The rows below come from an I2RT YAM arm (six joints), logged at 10 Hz.
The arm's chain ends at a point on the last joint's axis. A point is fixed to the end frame.
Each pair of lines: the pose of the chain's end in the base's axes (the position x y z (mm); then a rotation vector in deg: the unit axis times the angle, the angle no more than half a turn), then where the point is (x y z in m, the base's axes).
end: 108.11 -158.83 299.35 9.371 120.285 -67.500
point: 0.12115 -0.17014 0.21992
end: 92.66 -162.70 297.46 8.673 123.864 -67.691
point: 0.10108 -0.17259 0.21722
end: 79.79 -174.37 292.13 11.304 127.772 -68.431
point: 0.08392 -0.18220 0.21133
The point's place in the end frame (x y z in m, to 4 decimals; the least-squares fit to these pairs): 0.0435 0.0544 0.0419
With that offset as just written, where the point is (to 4 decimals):
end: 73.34 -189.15 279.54 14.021 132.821 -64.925
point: 0.0743 -0.1905 0.1983
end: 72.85 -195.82 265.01 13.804 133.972 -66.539
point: 0.0714 -0.1980 0.1838
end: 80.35 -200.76 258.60 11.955 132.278 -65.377
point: 0.0810 -0.2033 0.1774
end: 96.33 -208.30 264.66 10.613 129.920 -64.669
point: 0.0998 -0.2119 0.1835
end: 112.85 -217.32 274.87 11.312 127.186 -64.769
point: 0.1198 -0.2222 0.1940
